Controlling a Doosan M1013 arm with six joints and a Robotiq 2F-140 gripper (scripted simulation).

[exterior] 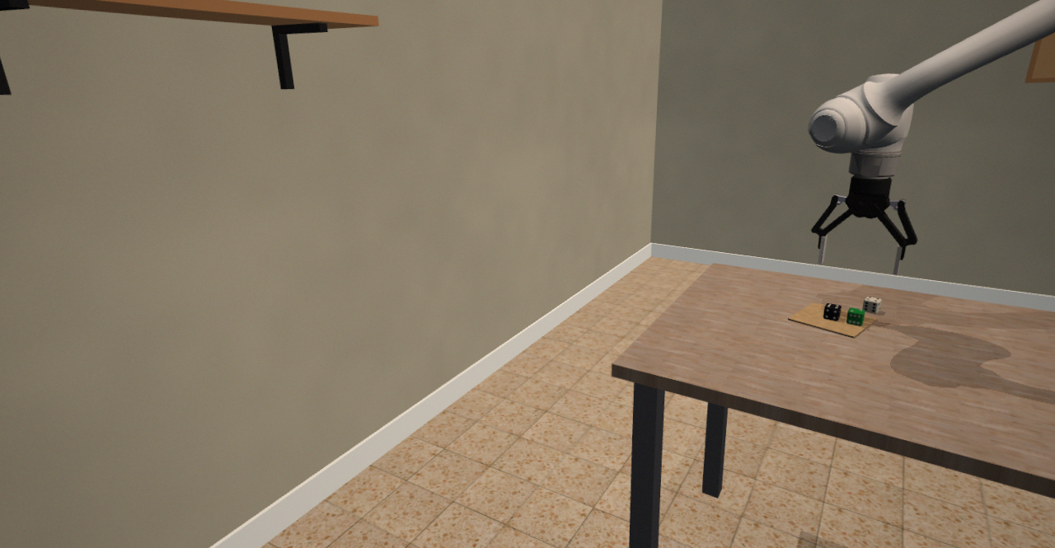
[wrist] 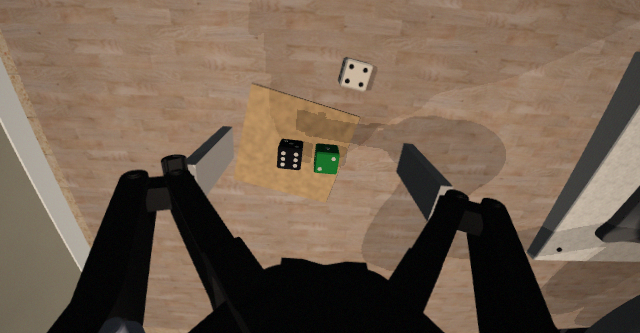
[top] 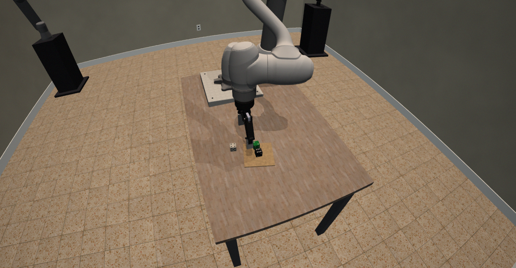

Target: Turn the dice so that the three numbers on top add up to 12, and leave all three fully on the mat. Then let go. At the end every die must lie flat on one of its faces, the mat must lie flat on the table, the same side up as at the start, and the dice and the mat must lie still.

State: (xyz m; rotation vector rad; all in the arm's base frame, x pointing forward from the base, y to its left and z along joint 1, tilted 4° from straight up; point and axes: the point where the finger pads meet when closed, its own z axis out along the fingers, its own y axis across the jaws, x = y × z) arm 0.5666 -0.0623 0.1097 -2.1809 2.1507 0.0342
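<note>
Now: the white die 11 cm below my hand, 5 cm to the right of it and 4 cm behind it. Round my hand: green die 11 cm below, 6 cm to the left, 2 cm behind; black die 11 cm below, 5 cm to the left, 3 cm ahead; tan mat 12 cm below, 6 cm to the left, 3 cm ahead.
</note>
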